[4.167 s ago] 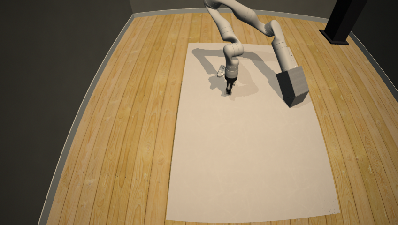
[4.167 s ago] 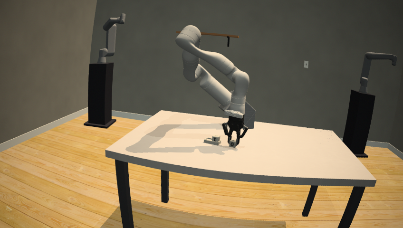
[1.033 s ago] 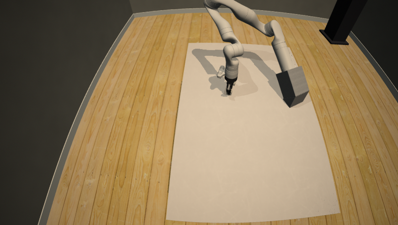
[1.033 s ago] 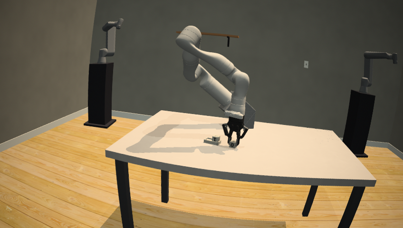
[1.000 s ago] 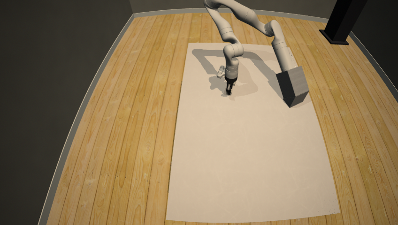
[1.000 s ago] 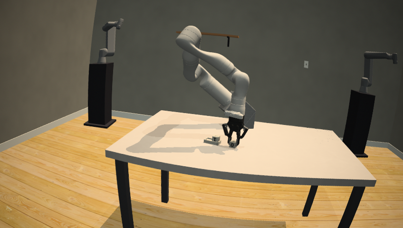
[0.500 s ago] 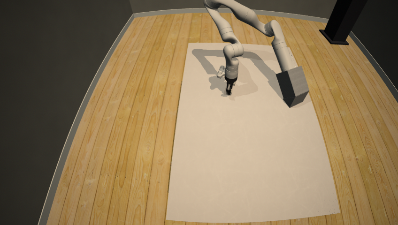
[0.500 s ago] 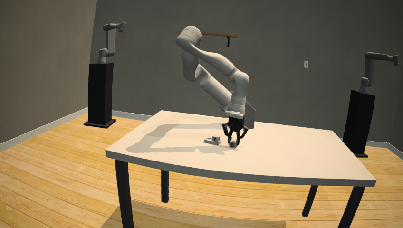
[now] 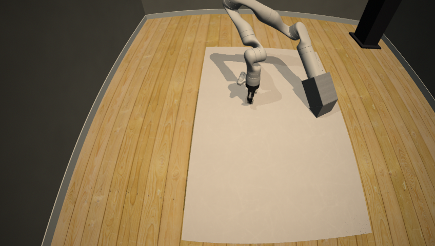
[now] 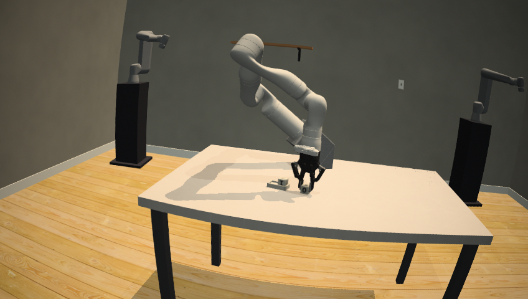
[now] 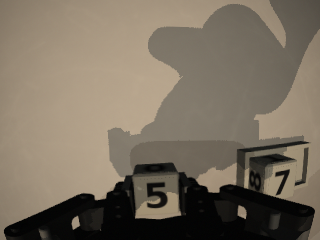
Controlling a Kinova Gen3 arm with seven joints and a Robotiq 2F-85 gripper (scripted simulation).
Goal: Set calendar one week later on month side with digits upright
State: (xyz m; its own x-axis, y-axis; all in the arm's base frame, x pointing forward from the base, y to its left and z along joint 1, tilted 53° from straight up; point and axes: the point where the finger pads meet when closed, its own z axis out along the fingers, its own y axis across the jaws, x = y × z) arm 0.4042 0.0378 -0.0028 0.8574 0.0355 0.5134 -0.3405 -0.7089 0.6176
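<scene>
Now: the white digit cube 3 cm behind my hand and 9 cm to the right of it. Also, from my hand: white calendar tray: 4 cm behind, 10 cm to the right, 2 cm below.
</scene>
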